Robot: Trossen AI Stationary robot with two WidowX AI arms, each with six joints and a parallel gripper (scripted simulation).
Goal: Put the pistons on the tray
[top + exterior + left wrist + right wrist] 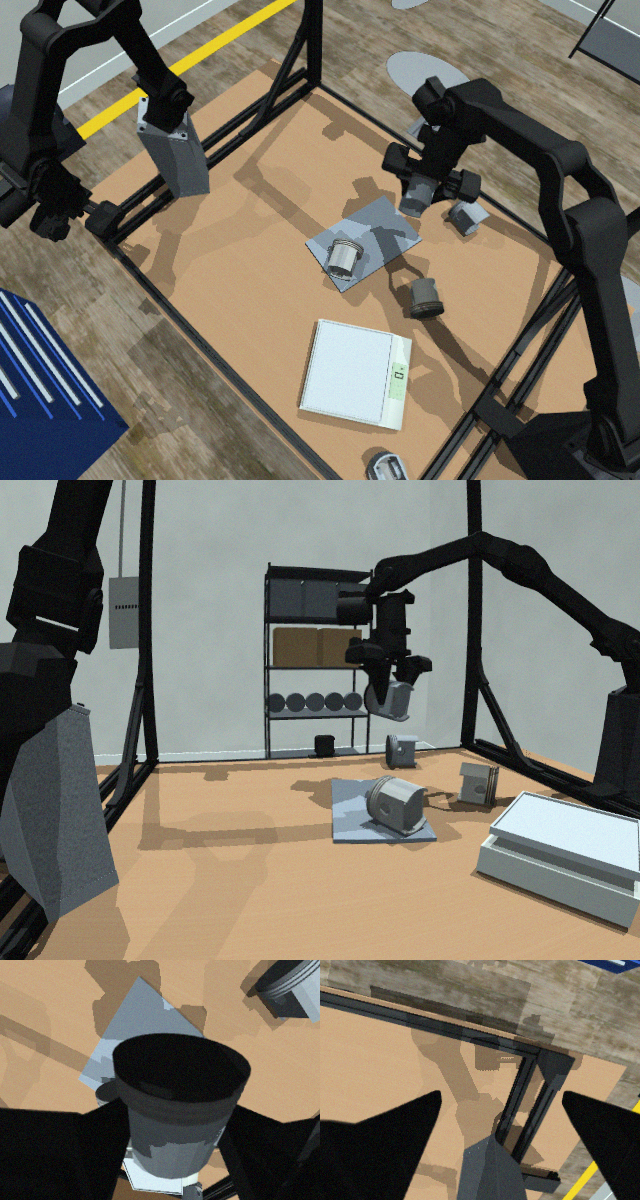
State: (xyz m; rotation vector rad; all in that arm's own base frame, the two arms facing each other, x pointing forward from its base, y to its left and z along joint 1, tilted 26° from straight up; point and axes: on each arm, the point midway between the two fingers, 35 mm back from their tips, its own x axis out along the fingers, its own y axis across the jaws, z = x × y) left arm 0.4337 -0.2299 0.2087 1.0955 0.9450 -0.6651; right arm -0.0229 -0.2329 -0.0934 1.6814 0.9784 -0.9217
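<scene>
Right now the flat steel tray is 8 cm ahead of my left hand, 6 cm to the right of it and 20 cm below it.
</scene>
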